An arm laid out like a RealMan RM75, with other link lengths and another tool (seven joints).
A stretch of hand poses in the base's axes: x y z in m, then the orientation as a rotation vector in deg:
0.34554, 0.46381, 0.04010, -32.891, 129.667, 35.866
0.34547, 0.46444, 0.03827, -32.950, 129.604, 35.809
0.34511, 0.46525, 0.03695, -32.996, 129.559, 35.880
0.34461, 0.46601, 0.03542, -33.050, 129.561, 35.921
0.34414, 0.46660, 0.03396, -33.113, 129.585, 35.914
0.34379, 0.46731, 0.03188, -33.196, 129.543, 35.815
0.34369, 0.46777, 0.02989, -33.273, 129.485, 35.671
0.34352, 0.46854, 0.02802, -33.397, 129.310, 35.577
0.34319, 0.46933, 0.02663, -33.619, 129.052, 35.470
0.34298, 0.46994, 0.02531, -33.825, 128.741, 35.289
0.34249, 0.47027, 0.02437, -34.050, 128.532, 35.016
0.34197, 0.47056, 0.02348, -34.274, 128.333, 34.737
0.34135, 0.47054, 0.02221, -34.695, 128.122, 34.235
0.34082, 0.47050, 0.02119, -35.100, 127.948, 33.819
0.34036, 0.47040, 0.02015, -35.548, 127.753, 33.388
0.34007, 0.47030, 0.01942, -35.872, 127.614, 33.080
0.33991, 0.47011, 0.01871, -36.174, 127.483, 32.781
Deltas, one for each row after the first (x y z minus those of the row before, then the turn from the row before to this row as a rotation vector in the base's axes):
-0.00007, 0.00063, -0.00183, -0.033, -0.079, 0.024
-0.00036, 0.00081, -0.00132, 0.046, -0.017, 0.056
-0.00050, 0.00076, -0.00153, 0.008, 0.015, 0.052
-0.00047, 0.00059, -0.00146, -0.033, 0.018, 0.043
-0.00035, 0.00071, -0.00208, -0.074, -0.075, 0.028
-0.00010, 0.00046, -0.00199, -0.095, -0.105, 0.009
-0.00017, 0.00077, -0.00187, -0.038, -0.195, 0.059
-0.00033, 0.00079, -0.00139, -0.048, -0.277, 0.126
-0.00021, 0.00061, -0.00132, -0.072, -0.350, 0.091
-0.00049, 0.00033, -0.00094, -0.172, -0.290, 0.074
-0.00052, 0.00029, -0.00089, -0.180, -0.282, 0.072
-0.00062, -0.00002, -0.00127, -0.382, -0.374, 0.142
-0.00053, -0.00004, -0.00102, -0.336, -0.308, 0.159
-0.00046, -0.00010, -0.00104, -0.354, -0.331, 0.186
-0.00029, -0.00010, -0.00073, -0.255, -0.235, 0.136
-0.00016, -0.00019, -0.00071, -0.245, -0.224, 0.123

